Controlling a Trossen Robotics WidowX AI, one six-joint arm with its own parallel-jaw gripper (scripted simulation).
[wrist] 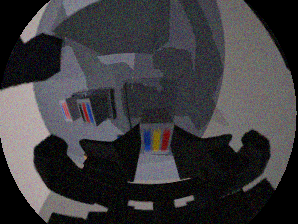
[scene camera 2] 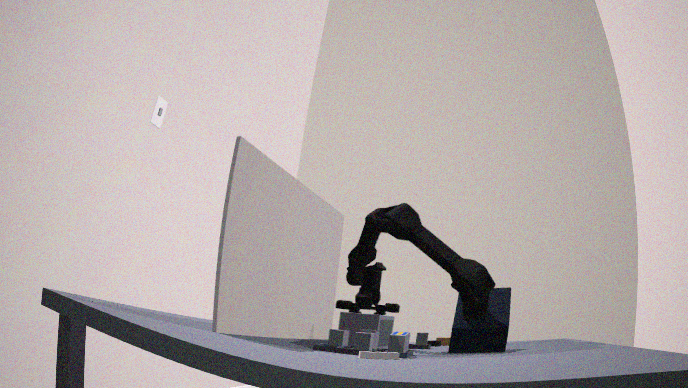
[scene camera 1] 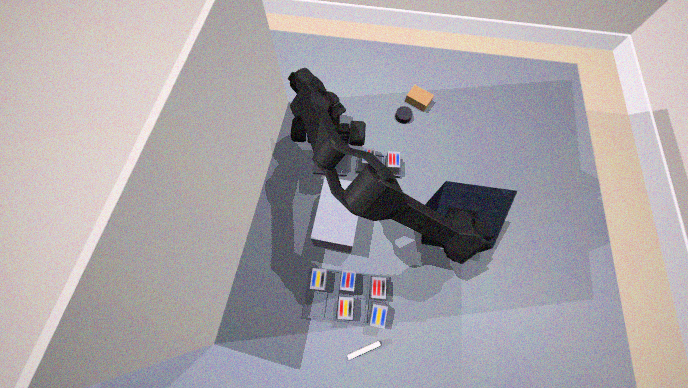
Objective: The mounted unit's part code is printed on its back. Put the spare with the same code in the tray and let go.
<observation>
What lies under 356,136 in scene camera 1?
The gripper.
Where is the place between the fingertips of the gripper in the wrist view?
At 154,124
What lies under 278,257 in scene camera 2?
A tall panel.
</observation>
